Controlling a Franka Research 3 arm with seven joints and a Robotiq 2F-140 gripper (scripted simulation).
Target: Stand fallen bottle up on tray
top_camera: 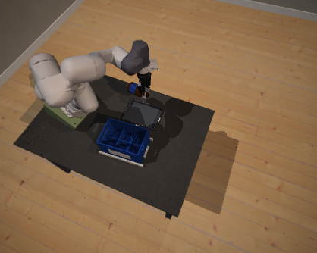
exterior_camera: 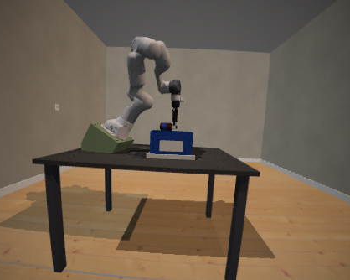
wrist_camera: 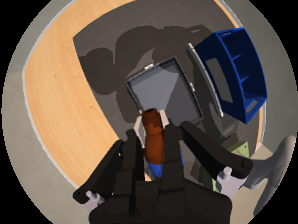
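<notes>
Right now the brown bottle is 5 cm behind my hand and 2 cm below it. From my hand the other things lie so: blue crate (32 cm to the right, 13 cm below, 4 cm ahead); then dark tray (21 cm below, 5 cm to the right, 1 cm behind).
</notes>
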